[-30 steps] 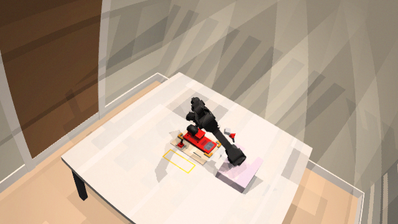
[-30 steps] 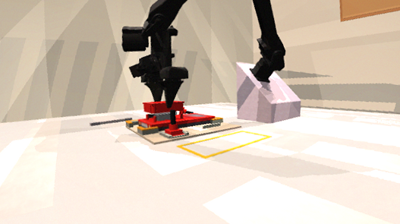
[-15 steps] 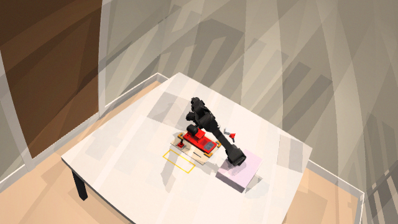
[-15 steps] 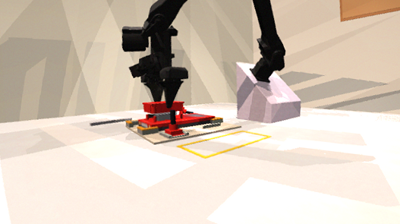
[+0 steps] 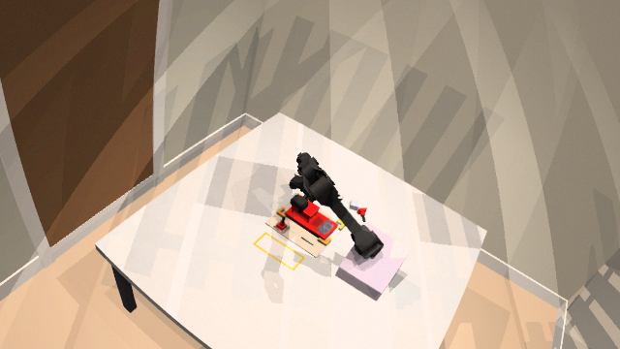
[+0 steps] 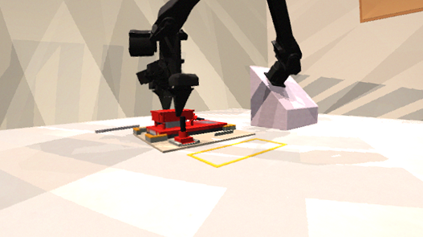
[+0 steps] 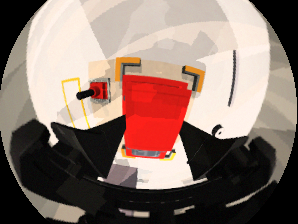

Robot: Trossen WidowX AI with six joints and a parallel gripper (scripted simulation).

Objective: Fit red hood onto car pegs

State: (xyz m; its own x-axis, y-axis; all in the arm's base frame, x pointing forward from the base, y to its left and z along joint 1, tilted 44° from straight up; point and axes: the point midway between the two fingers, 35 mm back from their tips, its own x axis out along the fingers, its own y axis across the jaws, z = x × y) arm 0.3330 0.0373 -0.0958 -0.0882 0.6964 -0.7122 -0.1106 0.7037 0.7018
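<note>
The red hood lies right at my gripper tip. The rest, counted from my gripper tip: thin grey rod: 200 mm to the right, 130 mm ahead, 50 mm below.
</note>
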